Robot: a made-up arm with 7 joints. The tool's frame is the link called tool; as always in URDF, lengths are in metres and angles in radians.
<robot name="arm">
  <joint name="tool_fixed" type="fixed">
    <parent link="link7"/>
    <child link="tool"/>
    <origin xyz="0 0 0" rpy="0 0.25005 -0.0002"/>
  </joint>
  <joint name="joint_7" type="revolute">
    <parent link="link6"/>
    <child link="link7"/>
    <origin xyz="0.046 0 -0.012"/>
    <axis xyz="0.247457 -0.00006 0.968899"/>
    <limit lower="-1.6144" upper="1.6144" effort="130" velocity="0.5"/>
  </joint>
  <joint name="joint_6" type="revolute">
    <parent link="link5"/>
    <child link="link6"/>
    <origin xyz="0.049 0 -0.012"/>
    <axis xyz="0.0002 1 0.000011"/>
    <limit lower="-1.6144" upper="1.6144" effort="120" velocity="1.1"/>
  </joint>
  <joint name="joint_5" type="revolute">
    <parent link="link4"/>
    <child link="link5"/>
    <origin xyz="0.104 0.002 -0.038"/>
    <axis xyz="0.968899 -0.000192 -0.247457"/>
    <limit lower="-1.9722" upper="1.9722" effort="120" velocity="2.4"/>
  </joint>
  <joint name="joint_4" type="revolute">
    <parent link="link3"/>
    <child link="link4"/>
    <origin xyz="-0.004 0 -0.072"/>
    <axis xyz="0.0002 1 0.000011"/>
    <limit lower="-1.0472" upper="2.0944" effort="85" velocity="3.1"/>
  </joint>
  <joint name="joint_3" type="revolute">
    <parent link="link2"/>
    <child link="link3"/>
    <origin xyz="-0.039 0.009 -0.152"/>
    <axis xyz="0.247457 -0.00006 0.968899"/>
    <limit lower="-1.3" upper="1.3" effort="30" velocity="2.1"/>
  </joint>
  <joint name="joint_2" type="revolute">
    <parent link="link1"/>
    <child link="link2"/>
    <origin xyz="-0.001 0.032 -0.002"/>
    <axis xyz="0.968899 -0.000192 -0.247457"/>
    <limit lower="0" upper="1.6" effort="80" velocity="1.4"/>
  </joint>
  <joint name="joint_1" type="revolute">
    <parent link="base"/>
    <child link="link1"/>
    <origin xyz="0 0 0"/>
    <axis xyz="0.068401 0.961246 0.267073"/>
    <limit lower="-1.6" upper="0.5" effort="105" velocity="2.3"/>
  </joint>
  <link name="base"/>
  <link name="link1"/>
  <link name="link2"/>
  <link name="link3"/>
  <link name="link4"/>
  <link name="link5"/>
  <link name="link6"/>
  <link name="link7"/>
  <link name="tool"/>
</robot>
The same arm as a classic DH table. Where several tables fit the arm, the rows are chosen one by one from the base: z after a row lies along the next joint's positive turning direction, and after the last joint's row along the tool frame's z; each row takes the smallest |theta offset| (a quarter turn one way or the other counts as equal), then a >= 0, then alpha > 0; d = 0 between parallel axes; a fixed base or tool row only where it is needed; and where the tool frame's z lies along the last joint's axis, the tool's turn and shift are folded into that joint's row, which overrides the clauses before.
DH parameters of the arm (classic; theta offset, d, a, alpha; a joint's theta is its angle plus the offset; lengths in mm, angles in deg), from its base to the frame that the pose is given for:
base (fixed): -4.07 0 0 -74.51
joint_1: -75.12 30.2 -10.9 -90
joint_2: 74 -0.6 -9 90
joint_3: 90 -227.7 13.9 -90
joint_4: 90 2 11.1 90
joint_5: 0 160.6 -0.5 -90
joint_6: -90 0 47.5 90
joint_7: 0 -0.2 0 0
Joint limits (deg, base to tool): -91.67..28.65 0..91.67 -74.48..74.48 -60..120 -113..113 -92.5..92.5 -92.5..92.5

